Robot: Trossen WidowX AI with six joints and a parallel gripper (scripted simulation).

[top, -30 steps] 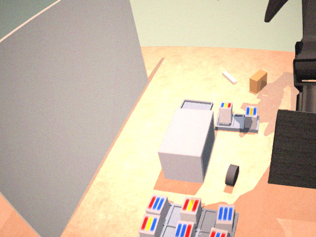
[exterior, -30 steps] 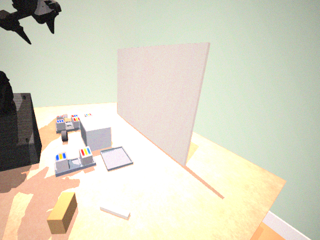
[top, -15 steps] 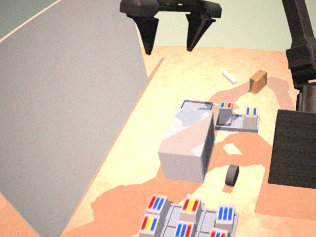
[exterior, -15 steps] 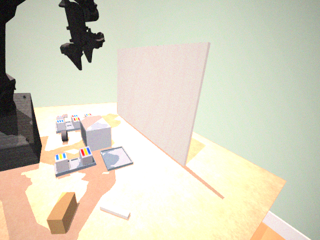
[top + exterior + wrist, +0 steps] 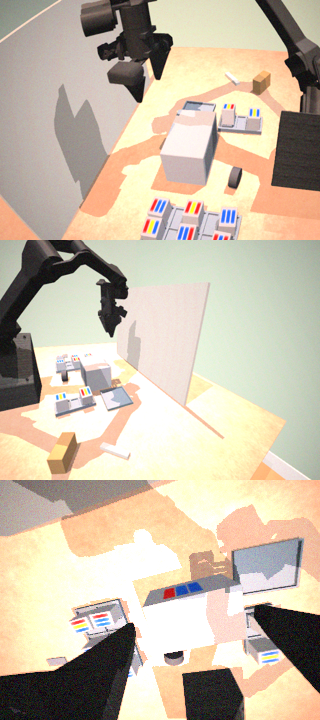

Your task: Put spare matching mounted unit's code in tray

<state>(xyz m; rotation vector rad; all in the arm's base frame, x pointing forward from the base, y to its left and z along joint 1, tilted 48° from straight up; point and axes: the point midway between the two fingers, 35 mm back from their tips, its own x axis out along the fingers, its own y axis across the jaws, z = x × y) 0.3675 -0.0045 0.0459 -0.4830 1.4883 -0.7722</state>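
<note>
Now: gripper tip 18 cm to the right of the grey spare block, 18 cm above it and 4 cm past it. Round my gripper tip: dark ring: 20 cm below, 19 cm behind, 7 cm to the left; then mounted unit: 17 cm below, 7 cm behind; then tall grey panel: 18 cm ahead, 2 cm to the right.
</note>
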